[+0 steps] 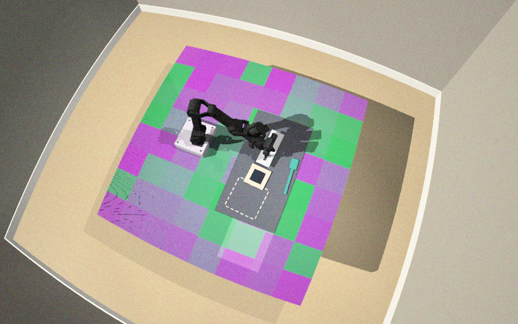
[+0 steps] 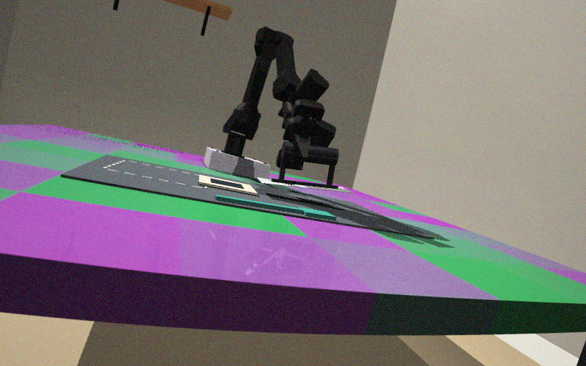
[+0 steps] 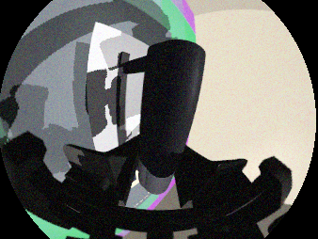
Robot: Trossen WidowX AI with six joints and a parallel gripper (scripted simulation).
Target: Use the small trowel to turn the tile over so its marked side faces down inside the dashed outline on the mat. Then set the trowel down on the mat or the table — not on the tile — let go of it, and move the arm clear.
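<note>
Right now the grey mat is 20 mm behind my gripper tip, 80 mm to the right of it and 100 mm below it. Also, from my gripper tip: teal trowel-shaped tool: 120 mm ahead, 60 mm to the right, 80 mm below; then small trowel: 30 mm behind, 10 mm below; then tile: 40 mm behind, 140 mm to the right, 80 mm below.
</note>
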